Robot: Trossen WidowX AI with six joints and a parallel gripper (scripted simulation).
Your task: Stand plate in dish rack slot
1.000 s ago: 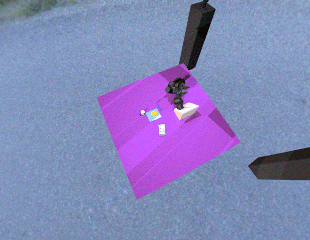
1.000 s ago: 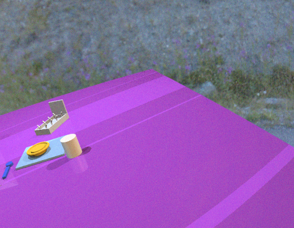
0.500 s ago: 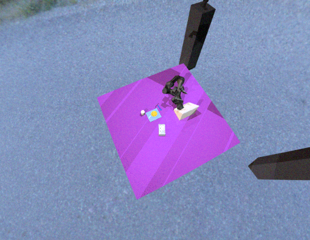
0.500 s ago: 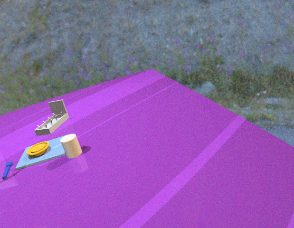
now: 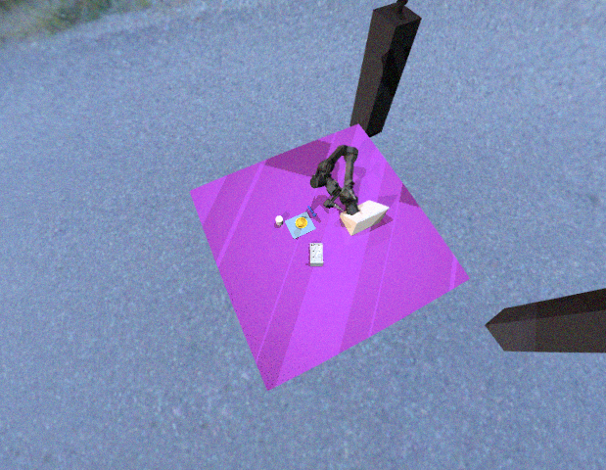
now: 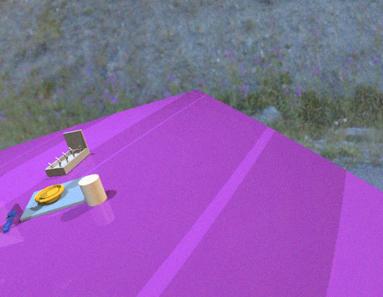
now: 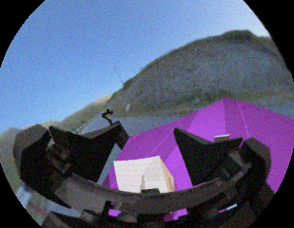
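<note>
Now: the yellow plate 310 mm below my gripper tip, 180 mm ahead of it and 160 mm to the right of it. From my gripper tip the other things lie so: light blue board (320 mm below, 190 mm ahead, 160 mm to the right); then blue spoon (320 mm below, 200 mm to the right, 80 mm ahead); then dish rack (300 mm below, 210 mm ahead, 50 mm to the left).
</note>
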